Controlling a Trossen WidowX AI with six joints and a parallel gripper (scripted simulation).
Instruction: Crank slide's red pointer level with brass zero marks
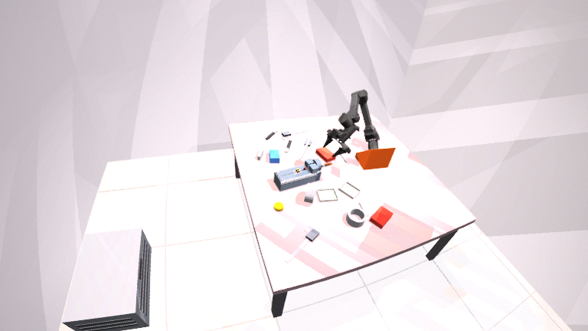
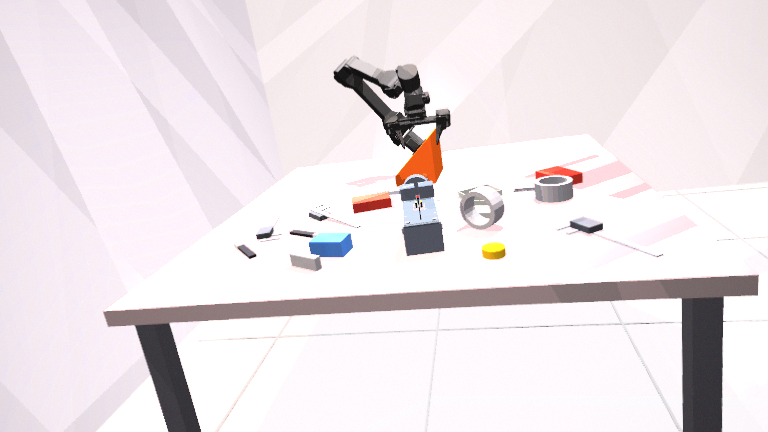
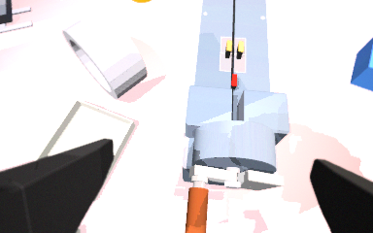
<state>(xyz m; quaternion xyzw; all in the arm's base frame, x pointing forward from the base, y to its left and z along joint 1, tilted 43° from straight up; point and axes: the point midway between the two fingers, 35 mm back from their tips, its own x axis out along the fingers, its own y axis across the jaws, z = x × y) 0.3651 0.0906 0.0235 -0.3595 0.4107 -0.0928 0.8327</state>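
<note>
My gripper tip is 2 cm past the orange handle and 10 cm above it. Round my gripper tip: red pointer (12 cm ahead, 1 cm to the right, 11 cm below); then yellow disc (32 cm ahead, 17 cm to the left, 19 cm below); then blue block (23 cm ahead, 23 cm to the right, 18 cm below).
</note>
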